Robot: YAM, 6 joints.
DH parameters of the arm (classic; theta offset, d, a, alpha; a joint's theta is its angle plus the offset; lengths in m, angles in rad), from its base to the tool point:
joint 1: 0 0.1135 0.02 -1.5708
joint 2: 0 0 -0.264 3.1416
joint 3: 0.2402 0 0.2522 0
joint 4: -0.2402 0 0.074 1.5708
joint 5: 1.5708 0 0 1.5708
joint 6: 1.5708 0.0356 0 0
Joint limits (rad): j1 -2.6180..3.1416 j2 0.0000..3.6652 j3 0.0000..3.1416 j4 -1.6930..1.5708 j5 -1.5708..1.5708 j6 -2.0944..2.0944
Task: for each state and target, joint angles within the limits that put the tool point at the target. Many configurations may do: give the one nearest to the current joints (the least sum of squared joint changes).
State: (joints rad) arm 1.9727 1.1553 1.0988 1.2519 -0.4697 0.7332
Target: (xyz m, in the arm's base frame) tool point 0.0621 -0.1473 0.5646
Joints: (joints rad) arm 2.0663 0.5666 1.4447 1.3714 -0.4473 0.7332
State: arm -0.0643 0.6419 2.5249 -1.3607 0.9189 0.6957
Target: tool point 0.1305 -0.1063 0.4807
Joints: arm -0.5153 1.2521 1.8613 -1.4743 0.9134 0.6957
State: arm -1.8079 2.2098 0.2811 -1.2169 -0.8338 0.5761
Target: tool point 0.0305 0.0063 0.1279
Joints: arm -1.5635 2.1716 0.0000 -1.3312 -1.0314 0.5761
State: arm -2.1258 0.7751 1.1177 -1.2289 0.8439 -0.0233
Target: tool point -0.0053 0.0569 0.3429
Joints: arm -2.0027 0.2131 1.0931 -1.4765 0.9343 -0.0233
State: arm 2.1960 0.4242 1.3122 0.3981 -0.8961 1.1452
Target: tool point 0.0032 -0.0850 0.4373
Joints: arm 1.9753 0.0789 0.8986 0.2974 -1.0296 1.1452
